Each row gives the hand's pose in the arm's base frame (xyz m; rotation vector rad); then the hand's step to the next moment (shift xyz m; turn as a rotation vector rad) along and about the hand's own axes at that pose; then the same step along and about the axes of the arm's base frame.
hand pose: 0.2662 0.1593 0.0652 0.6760 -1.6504 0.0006
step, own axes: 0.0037 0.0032 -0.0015 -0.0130 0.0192 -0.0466
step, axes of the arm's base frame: -0.0001 0.0016 0.0048 0.0345 0.0387 0.0052
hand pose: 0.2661 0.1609 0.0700 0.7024 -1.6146 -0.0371
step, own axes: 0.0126 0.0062 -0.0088 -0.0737 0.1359 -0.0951
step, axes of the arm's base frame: 0.0054 0.0025 0.0154 0.0303 0.1788 0.0087
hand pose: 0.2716 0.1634 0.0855 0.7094 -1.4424 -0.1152
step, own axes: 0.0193 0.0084 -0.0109 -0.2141 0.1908 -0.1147
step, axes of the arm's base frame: 0.0104 0.0014 0.0213 0.0073 0.2972 -0.0838
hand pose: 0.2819 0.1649 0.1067 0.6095 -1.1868 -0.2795
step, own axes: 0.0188 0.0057 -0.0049 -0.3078 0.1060 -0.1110
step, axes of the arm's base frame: 0.0108 -0.0035 0.0168 -0.0212 0.2754 -0.2050
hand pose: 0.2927 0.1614 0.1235 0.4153 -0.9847 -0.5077
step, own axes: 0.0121 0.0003 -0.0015 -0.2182 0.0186 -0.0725
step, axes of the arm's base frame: 0.0069 -0.0066 0.0076 -0.0325 0.1488 -0.1732
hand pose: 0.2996 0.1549 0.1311 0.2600 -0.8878 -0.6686
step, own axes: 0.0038 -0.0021 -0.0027 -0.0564 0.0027 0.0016
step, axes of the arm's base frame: 0.0029 -0.0042 -0.0003 -0.0253 0.0380 -0.0332
